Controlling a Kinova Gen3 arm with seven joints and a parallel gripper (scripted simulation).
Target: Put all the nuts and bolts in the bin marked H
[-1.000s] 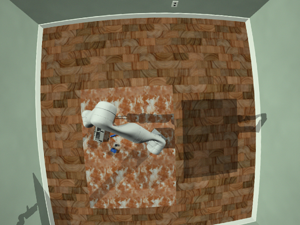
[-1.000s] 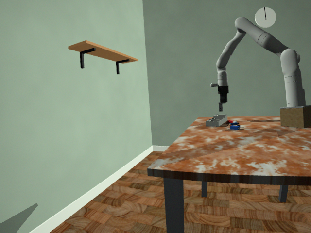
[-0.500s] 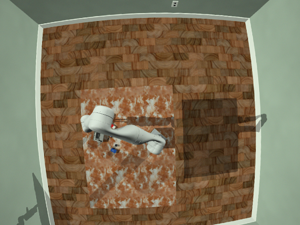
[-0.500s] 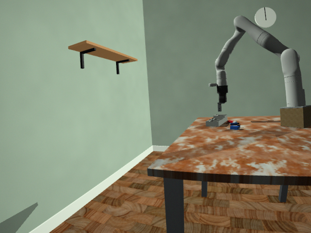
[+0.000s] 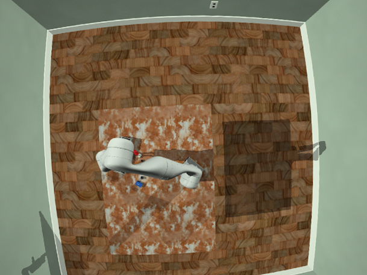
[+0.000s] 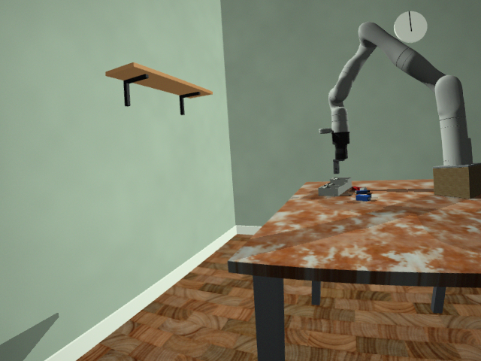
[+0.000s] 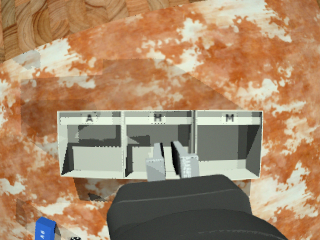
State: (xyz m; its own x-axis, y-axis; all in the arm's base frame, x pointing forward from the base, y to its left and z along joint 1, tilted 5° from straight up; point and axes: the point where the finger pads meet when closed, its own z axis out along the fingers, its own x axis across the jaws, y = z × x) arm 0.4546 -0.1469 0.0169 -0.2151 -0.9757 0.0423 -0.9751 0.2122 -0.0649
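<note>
Now: the grey bin rack 10 mm to the left of my hand and 70 mm below it. From my hand the other things lie so: red piece 100 mm behind, 10 mm to the left, 90 mm below; then dark nut 130 mm behind, 60 mm to the left, 90 mm below; then blue stick 100 mm behind, 100 mm to the left, 90 mm below.
</note>
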